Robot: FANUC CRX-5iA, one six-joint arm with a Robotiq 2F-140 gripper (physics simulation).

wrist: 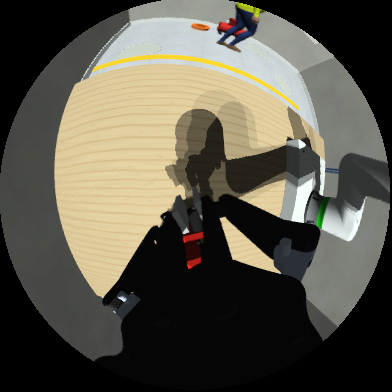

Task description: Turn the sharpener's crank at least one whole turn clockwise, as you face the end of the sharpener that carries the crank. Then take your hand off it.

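Places are measured from the arm's base along level axes (x up, y right, z ahead), in centimetres.
Where they show: gripper, fingertip midpoint: (pixel 189 199); arm's base at its link origin: (pixel 310 207).
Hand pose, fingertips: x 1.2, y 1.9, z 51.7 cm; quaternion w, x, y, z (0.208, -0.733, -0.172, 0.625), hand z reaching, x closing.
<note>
Each offset is from my fingertips to the centre of the thing. "*": to the spot under its first point. Level surfaces: height alone.
The sharpener @(* dz -0.6, dx +3.4, dy -5.3 cm) (pixel 193 237) shows as a red body with a bright upper edge and a darker red face, low in the centre of the wrist view. Black gripper parts hide most of it. My gripper (pixel 189 199) is shut on the crank's dark grey handle @(* dz -0.7, dx +3.5, dy -2.2 cm) (pixel 196 219), which shows between the two grey finger pads just above the red body. The crank's arm and the far end of the sharpener are hidden behind the fingers, so the crank's exact angle cannot be told.
The wooden table top @(dx -6.3 cm) (pixel 110 150) carries the arm's shadow. The white and grey arm (pixel 299 192) stands at the right. Beyond a yellow line (pixel 170 57) are an orange ring (pixel 200 27), a red object (pixel 226 27) and a person in blue trousers (pixel 244 25).
</note>
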